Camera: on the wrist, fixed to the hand. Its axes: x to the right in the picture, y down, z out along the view.
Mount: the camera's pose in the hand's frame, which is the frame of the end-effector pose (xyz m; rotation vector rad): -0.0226 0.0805 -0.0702 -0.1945 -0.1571 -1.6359
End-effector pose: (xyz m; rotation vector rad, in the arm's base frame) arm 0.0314 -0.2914 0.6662 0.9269 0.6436 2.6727
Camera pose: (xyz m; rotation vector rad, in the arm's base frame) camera -0.0020 -0.3928 0.6436 0.2324 0.6295 1.1381
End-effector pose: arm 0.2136 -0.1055 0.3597 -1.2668 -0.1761 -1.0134
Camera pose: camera 0.2292 -0.1568 0.2646 -1.2452 -1.4160 -2.3091
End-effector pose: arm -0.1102 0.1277 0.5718 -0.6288 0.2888 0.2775
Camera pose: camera -0.1710 0.1435 0.4825 -0.8462 -0.4542 -1.2246
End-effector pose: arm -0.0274 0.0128 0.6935 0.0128 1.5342 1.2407
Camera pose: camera -0.1152 -0.0116 0.7537 -1.0280 0.7697 0.0200
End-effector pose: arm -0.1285 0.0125 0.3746 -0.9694 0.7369 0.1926
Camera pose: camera -0.2163 0.0057 0.3101 -1.4436 -0.3747 -1.0907
